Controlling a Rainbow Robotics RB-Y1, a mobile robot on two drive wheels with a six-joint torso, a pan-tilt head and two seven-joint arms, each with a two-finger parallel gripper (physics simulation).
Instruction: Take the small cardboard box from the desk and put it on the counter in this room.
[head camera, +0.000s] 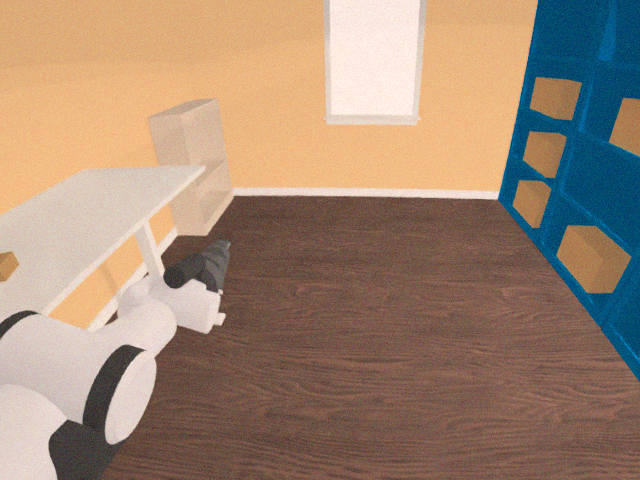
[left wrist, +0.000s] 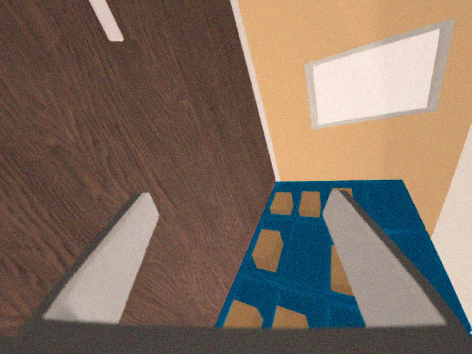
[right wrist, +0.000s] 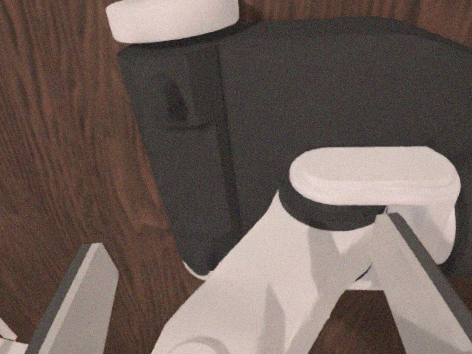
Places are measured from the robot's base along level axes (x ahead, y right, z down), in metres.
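Pixels of known places: left gripper, fingertip midpoint: (left wrist: 239, 203); right gripper, fingertip midpoint: (right wrist: 239, 246).
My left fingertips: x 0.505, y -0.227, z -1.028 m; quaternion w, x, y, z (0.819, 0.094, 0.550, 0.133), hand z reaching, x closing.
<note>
Behind a point stands the place of what it marks.
The small cardboard box (head camera: 7, 266) {y -0.937, x 0.589, z -0.979 m} lies on the white desk (head camera: 108, 201) {y -0.877, x 1.090, z -0.951 m} at the left edge of the head camera view, partly cut off by the frame. My left gripper (head camera: 225, 267) {y -0.227, x 0.505, z -1.028 m} (left wrist: 239, 203) {y -0.227, x 0.505, z -1.028 m} is open and empty, held out beyond the desk's long edge and apart from the box. My right gripper (right wrist: 239, 246) {y 0.238, x -0.152, z -0.536 m} is open and empty above the robot's own dark base (right wrist: 320, 90) {y 0.150, x -0.218, z -0.169 m} in the right wrist view. I cannot make out a counter in these views.
A pale shelf unit (head camera: 170, 142) {y -1.135, x 2.410, z -0.853 m} stands at the desk's far end. A blue shelf wall (head camera: 594, 186) {y 2.100, x 1.946, z -0.578 m} (left wrist: 305, 240) {y 2.231, x 1.932, z -0.624 m} with several cardboard boxes (head camera: 591, 258) {y 1.781, x 1.431, z -0.290 m} (left wrist: 267, 250) {y 1.783, x 1.447, z -0.263 m} stands at the right of the head camera view. A window (head camera: 372, 56) {y 0.535, x 3.109, z -1.375 m} (left wrist: 375, 80) {y 0.503, x 3.113, z -1.512 m} is in the far wall.
</note>
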